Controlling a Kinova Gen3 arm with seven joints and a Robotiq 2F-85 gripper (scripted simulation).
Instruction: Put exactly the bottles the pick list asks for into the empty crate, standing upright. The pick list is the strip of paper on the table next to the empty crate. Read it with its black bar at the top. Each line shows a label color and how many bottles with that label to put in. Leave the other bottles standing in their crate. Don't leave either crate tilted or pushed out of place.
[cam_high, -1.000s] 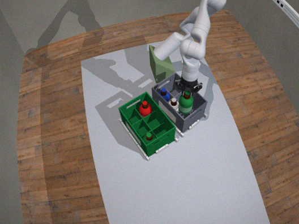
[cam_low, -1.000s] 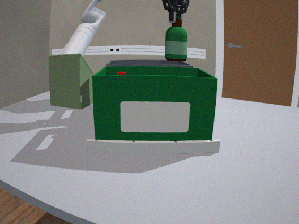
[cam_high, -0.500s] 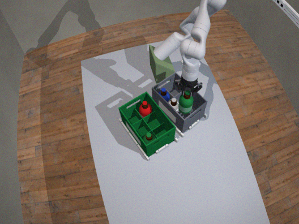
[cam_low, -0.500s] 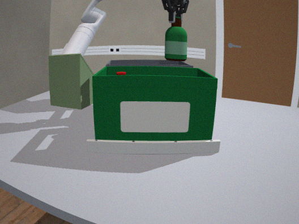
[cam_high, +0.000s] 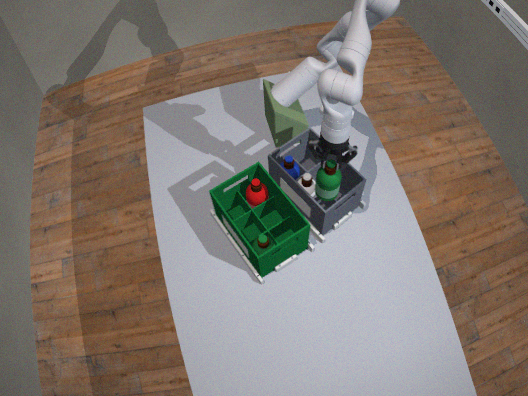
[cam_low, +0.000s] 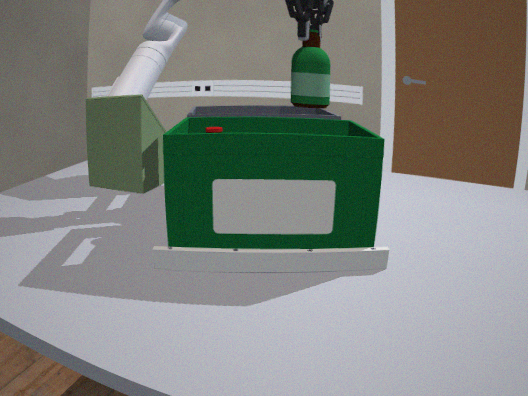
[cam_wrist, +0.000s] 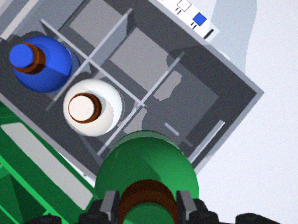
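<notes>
My hand is 7 cm past the white-label bottle, 5 cm to the left of it and 25 cm above it. Also, from my hand: grey crate 10 cm behind, 1 cm to the right, 25 cm below; then green crate 2 cm ahead, 21 cm to the right, 25 cm below; then blue-label bottle 15 cm behind, 9 cm to the right, 25 cm below.
</notes>
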